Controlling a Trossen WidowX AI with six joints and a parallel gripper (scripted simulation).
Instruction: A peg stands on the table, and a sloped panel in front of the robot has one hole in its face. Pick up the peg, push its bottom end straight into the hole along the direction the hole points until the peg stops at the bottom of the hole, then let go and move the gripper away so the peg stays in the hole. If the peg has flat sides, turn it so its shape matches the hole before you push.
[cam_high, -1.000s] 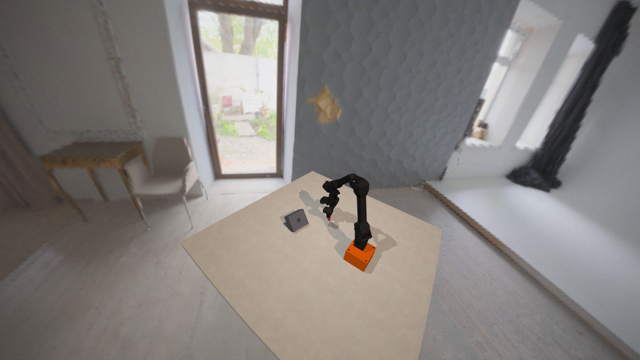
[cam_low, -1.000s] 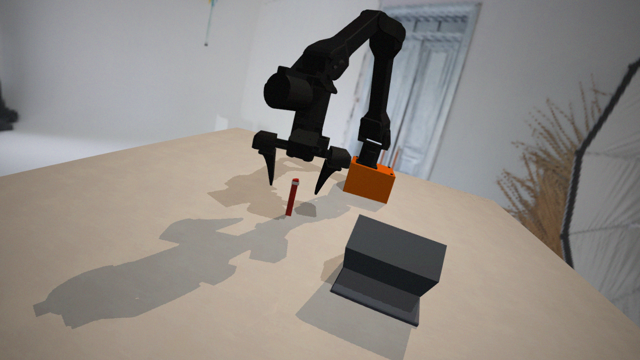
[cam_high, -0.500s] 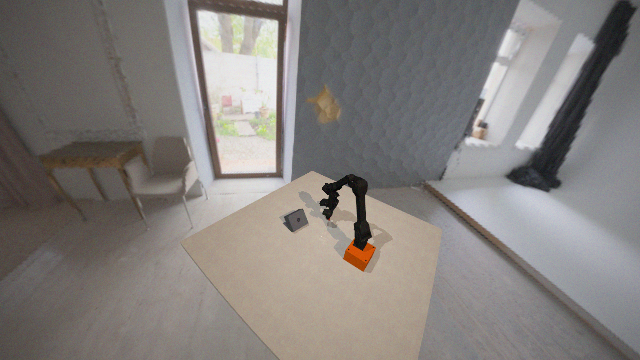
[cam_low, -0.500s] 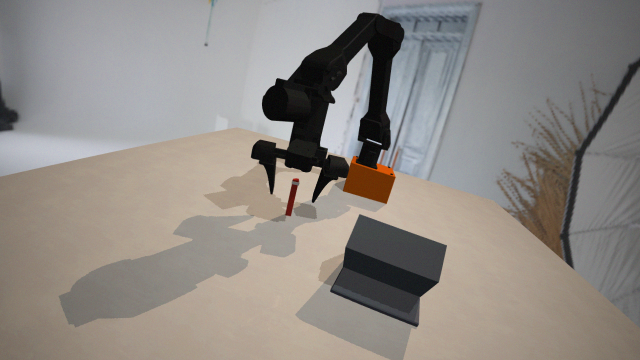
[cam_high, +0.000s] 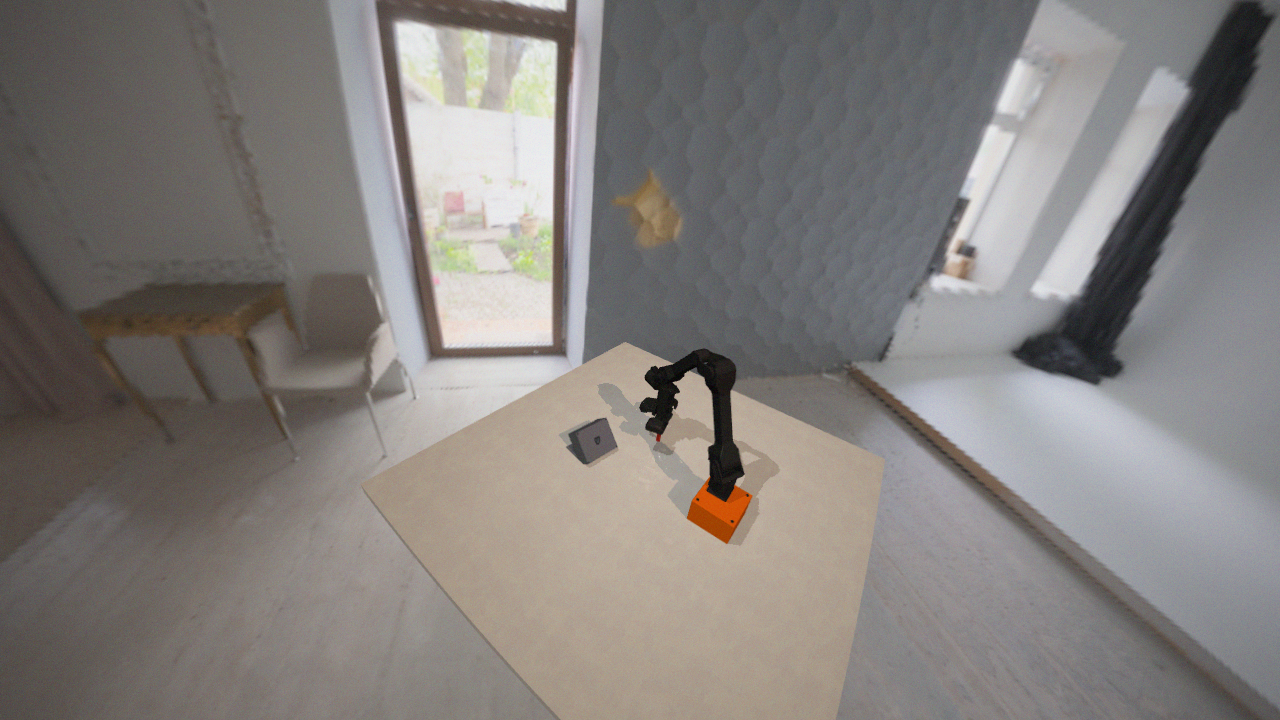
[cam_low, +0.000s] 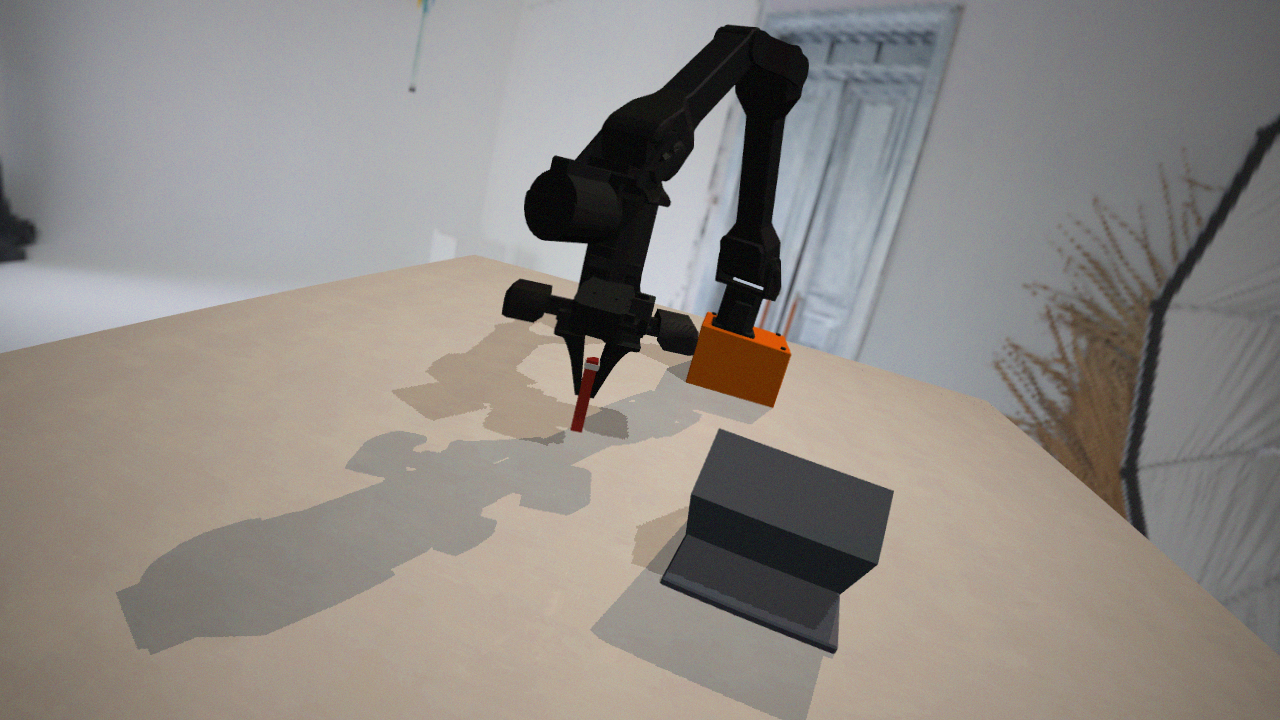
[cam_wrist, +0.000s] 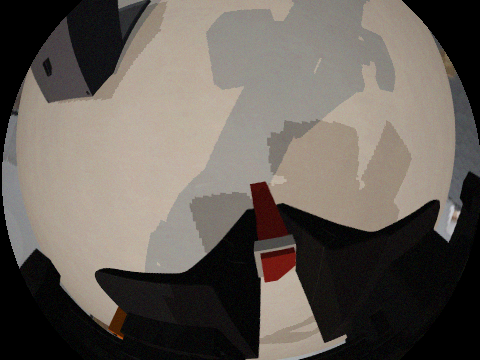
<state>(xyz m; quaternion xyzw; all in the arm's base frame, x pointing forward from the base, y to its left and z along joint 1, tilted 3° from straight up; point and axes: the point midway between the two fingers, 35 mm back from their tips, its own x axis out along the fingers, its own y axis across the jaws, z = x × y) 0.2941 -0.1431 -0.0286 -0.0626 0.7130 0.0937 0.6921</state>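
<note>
My gripper tip is now 150 mm short of the sloped dark grey panel, 190 mm to the right of it and 10 mm below it. Round my gripper tip: red peg 20 mm above.
</note>
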